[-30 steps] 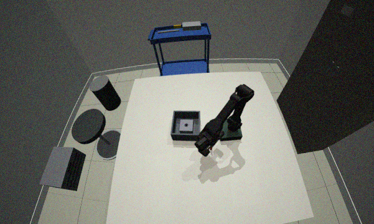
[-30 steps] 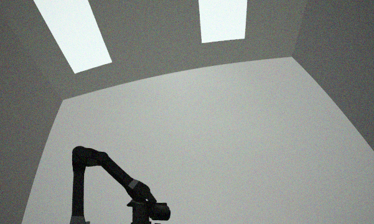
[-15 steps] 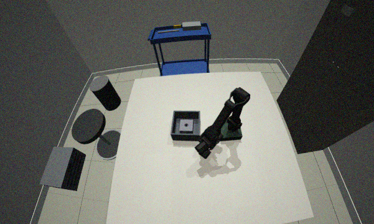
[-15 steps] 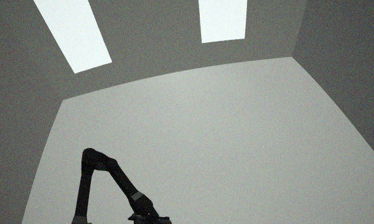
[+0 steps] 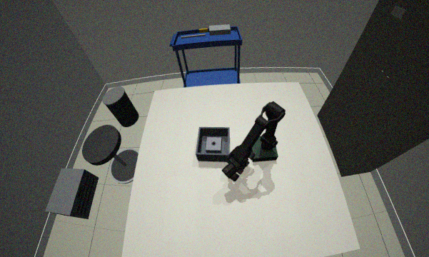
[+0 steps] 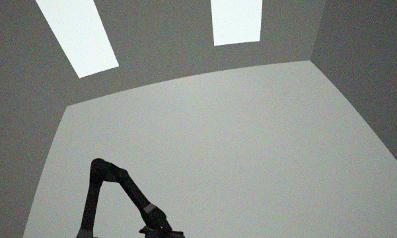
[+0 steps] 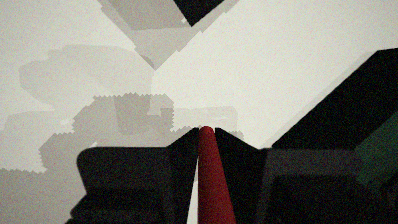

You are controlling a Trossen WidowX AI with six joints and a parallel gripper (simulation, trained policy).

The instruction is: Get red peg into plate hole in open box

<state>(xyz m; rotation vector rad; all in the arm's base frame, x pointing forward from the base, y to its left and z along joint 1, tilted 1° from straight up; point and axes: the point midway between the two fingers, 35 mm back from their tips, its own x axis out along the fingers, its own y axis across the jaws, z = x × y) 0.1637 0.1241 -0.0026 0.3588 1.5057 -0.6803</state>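
Now: the grey plate 17 cm ahead of my gripper tip, 14 cm to the right of it and 3 cm above it. Round my gripper tip: red peg (3 cm above, 1 cm to the left); then dark box (17 cm ahead, 14 cm to the right, 1 cm above).
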